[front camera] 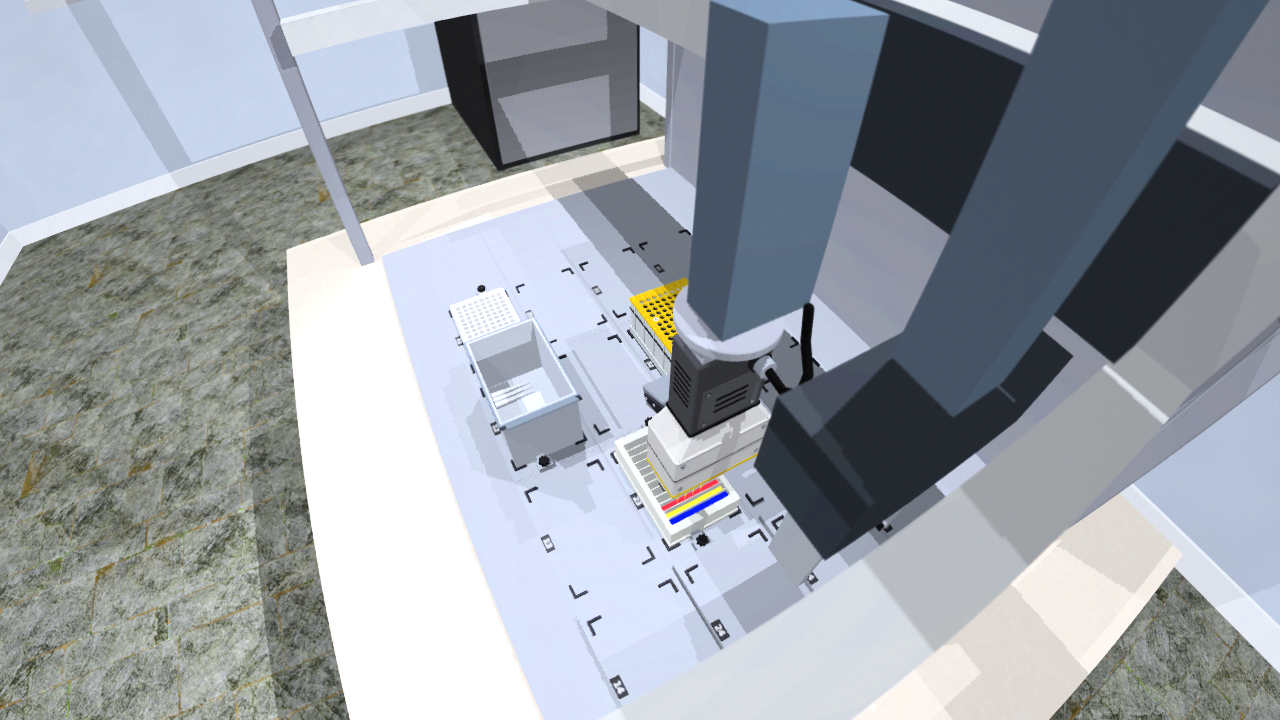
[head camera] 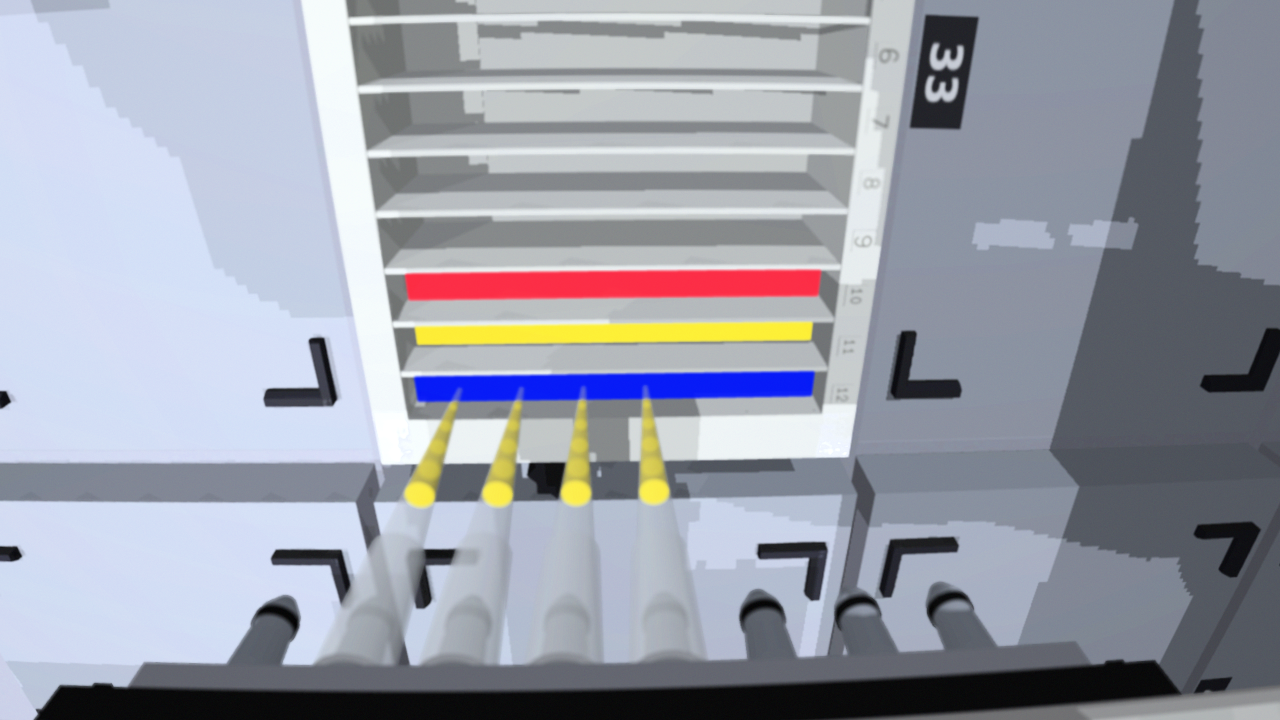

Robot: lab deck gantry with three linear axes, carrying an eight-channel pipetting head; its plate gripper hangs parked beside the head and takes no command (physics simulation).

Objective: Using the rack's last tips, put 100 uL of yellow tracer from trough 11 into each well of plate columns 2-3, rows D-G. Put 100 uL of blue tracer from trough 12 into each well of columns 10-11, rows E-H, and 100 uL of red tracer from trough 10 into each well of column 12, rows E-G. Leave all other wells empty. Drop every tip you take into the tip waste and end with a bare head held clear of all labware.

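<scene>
The pipetting head (front camera: 707, 447) (head camera: 626, 702) hangs over the reservoir (front camera: 673, 531) (head camera: 881, 116). Four neighbouring channels carry clear tips with yellow liquid in their lower ends; the other four channels are bare. In the head view the tip ends overlap the blue trough 12 (head camera: 733, 385); their height above it is unclear. Yellow trough 11 (head camera: 613, 333) and red trough 10 (head camera: 613, 284) lie beyond it. The white plate (front camera: 484, 313) stands behind the tip waste (front camera: 546, 436); its well contents are too small to tell. The yellow tip rack (front camera: 656, 302) is partly hidden by the head. The parked plate gripper cannot be made out clearly.
Several used tips (front camera: 514, 392) lie in the tip waste. Black corner brackets (front camera: 578, 591) (head camera: 926, 387) and small knobs (front camera: 543, 461) stand on the deck. The large dark gantry carriage (front camera: 832, 465) and blue-grey columns (front camera: 760, 170) hide the deck's right side.
</scene>
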